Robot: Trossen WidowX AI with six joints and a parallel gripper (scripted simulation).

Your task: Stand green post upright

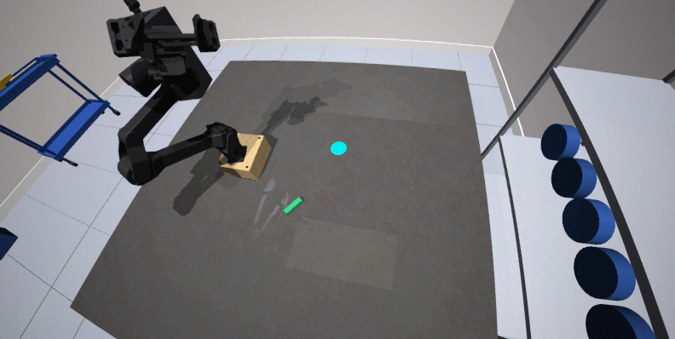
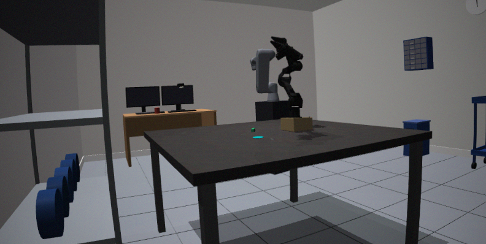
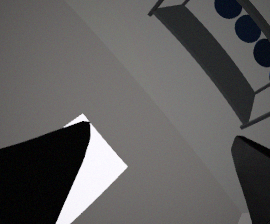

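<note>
My gripper tip is now 70 mm short of the green post, 120 mm to the left of it and 560 mm above it. The rest, counted from my gripper tip: cyan circle: 220 mm ahead, 100 mm to the left, 560 mm below.
</note>
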